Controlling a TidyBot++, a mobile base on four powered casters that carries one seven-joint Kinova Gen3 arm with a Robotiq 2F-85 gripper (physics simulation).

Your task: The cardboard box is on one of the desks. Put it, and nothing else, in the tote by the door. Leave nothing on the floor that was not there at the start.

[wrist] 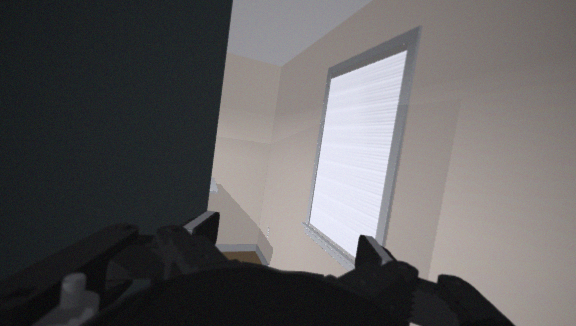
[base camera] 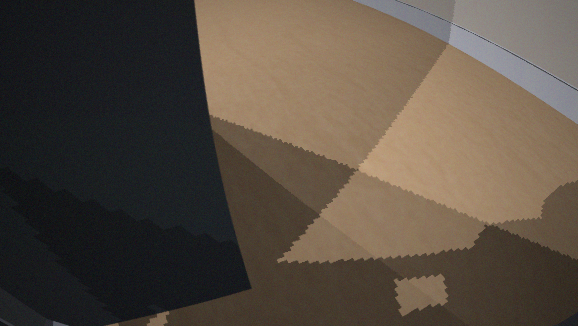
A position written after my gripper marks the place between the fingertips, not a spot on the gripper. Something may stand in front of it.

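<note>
There is a window with blinds (wrist: 366,100) that I can see, and with it my own gripper (wrist: 286,238).
</note>
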